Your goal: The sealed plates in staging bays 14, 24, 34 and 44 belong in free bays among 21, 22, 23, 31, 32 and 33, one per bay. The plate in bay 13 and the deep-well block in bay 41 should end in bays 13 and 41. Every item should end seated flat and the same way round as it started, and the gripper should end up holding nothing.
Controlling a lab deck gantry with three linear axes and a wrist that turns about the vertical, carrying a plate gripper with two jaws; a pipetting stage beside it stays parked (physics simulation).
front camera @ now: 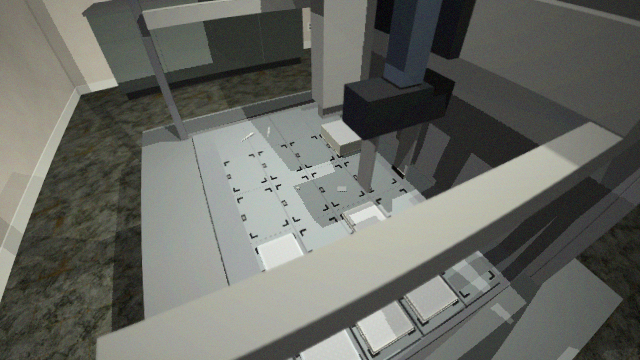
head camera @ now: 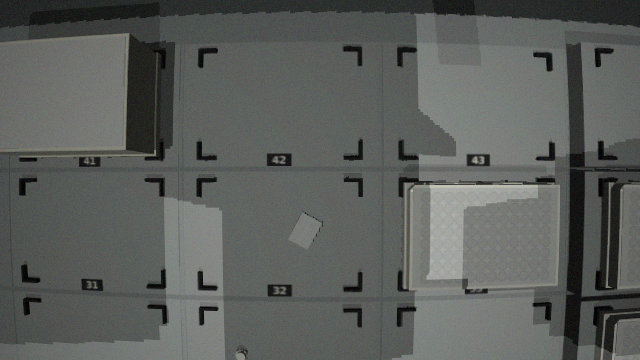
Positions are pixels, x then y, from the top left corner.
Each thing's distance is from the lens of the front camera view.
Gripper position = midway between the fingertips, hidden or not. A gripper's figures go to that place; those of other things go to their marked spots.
my gripper (front camera: 381, 179): 53 cm
staging bay 44 (front camera: 471, 275): 63 cm
